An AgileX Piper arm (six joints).
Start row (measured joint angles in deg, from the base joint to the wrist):
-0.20, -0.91, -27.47, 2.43, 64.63, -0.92
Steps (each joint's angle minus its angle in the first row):
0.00, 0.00, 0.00, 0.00, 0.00, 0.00
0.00, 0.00, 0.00, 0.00, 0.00, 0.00
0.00, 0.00, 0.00, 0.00, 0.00, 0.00
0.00, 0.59, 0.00, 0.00, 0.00, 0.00
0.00, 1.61, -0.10, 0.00, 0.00, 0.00
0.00, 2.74, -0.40, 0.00, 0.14, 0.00
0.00, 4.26, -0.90, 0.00, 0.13, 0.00
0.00, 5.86, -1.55, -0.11, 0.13, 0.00
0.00, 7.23, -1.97, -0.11, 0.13, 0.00
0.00, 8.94, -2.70, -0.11, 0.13, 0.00
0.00, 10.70, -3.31, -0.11, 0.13, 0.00
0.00, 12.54, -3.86, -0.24, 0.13, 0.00
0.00, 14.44, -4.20, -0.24, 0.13, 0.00
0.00, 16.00, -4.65, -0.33, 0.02, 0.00
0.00, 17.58, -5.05, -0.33, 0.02, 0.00
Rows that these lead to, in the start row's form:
-0.20, -0.91, -27.47, 2.43, 64.63, -0.92
-0.20, -0.91, -27.47, 2.43, 64.63, -0.92
-0.20, -0.91, -27.47, 2.43, 64.63, -0.92
-0.20, -0.32, -27.47, 2.43, 64.63, -0.92
-0.20, 0.70, -27.57, 2.43, 64.63, -0.92
-0.20, 1.83, -27.87, 2.43, 64.77, -0.92
-0.20, 3.35, -28.37, 2.43, 64.76, -0.92
-0.20, 4.95, -29.02, 2.32, 64.76, -0.92
-0.20, 6.32, -29.44, 2.32, 64.76, -0.92
-0.20, 8.03, -30.17, 2.32, 64.76, -0.92
-0.20, 9.79, -30.78, 2.32, 64.76, -0.92
-0.20, 11.63, -31.33, 2.19, 64.76, -0.92
-0.20, 13.53, -31.67, 2.19, 64.76, -0.92
-0.20, 15.09, -32.12, 2.10, 64.65, -0.92
-0.20, 16.67, -32.52, 2.10, 64.65, -0.92

